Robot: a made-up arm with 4 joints.
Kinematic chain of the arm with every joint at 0, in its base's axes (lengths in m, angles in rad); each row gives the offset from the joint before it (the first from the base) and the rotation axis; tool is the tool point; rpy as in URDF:
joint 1: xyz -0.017 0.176 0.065 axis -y
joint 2: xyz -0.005 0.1 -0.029 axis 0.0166 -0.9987 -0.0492
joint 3: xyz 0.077 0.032 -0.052 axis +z
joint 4: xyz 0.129 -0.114 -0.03 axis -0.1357 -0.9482 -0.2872
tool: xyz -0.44 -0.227 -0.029 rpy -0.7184 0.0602 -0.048
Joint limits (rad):
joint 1: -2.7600..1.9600
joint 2: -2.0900..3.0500
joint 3: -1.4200..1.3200
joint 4: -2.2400..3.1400
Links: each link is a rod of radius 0.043 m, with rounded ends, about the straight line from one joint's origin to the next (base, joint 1, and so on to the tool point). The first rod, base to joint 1, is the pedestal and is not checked.
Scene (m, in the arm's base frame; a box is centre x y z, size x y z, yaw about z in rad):
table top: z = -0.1
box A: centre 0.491 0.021 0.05 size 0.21 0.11 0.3 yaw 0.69
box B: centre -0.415 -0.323 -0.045 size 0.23 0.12 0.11 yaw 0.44
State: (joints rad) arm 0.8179 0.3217 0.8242 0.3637
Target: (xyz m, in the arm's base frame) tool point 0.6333 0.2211 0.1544
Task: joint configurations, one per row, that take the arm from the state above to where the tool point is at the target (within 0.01 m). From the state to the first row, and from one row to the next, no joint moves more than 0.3 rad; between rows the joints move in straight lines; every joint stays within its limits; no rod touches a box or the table.
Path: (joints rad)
1: 0.9791 0.5543 0.9895 0.5074
2: 1.1402 0.7870 1.1547 0.6512
3: 1.3014 1.0196 1.3200 0.7949
4: 1.1846 0.7654 1.2341 1.0500
5: 1.0677 0.5112 1.1481 1.3051
6: 0.9509 0.2570 1.0622 1.5601

